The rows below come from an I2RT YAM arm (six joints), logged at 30 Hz.
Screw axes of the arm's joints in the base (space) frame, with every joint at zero. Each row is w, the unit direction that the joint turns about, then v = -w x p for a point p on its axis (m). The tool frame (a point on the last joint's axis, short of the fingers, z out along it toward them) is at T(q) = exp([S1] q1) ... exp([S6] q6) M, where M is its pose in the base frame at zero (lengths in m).
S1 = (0, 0, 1, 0, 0, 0)
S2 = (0, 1, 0, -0.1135, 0, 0.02)
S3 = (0, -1, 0, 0.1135, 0, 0.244)
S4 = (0, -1, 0, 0.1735, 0, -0.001)
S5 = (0, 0, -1, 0, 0.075, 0)
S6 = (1, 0, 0, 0, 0.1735, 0)
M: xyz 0.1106 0 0.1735 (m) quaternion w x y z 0.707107 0 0.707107 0
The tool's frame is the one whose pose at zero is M.
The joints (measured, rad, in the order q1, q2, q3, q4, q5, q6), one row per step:
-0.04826 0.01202 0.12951 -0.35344 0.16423 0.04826
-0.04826 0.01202 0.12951 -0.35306 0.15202 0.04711
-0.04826 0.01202 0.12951 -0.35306 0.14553 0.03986
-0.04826 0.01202 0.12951 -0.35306 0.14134 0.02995
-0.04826 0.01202 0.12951 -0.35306 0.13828 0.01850
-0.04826 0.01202 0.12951 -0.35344 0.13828 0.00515
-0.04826 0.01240 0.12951 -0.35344 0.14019 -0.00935
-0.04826 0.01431 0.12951 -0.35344 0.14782 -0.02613
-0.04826 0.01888 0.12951 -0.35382 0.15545 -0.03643
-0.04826 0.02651 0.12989 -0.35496 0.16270 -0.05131
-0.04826 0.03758 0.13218 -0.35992 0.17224 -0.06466
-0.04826 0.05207 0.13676 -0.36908 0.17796 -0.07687
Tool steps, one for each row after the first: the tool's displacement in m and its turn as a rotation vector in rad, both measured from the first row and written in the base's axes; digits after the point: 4 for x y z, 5 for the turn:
0.0001 0.0004 0.0000 0.00174 -0.00028 0.01214
0.0001 0.0007 0.0000 -0.00365 0.00109 0.02012
0.0002 0.0008 0.0000 -0.01212 0.00299 0.02648
0.0002 0.0009 0.0000 -0.02232 0.00519 0.03210
0.0002 0.0009 0.0000 -0.03502 0.00819 0.03519
0.0002 0.0008 -0.0001 -0.04924 0.01150 0.03669
0.0003 0.0006 -0.0002 -0.06683 0.01709 0.03320
0.0005 0.0003 -0.0006 -0.07805 0.02451 0.02836
0.0009 0.0000 -0.0012 -0.09333 0.03637 0.02520
0.0013 -0.0003 -0.0018 -0.10739 0.05349 0.01986
0.0016 -0.0006 -0.0023 -0.11920 0.07552 0.01847

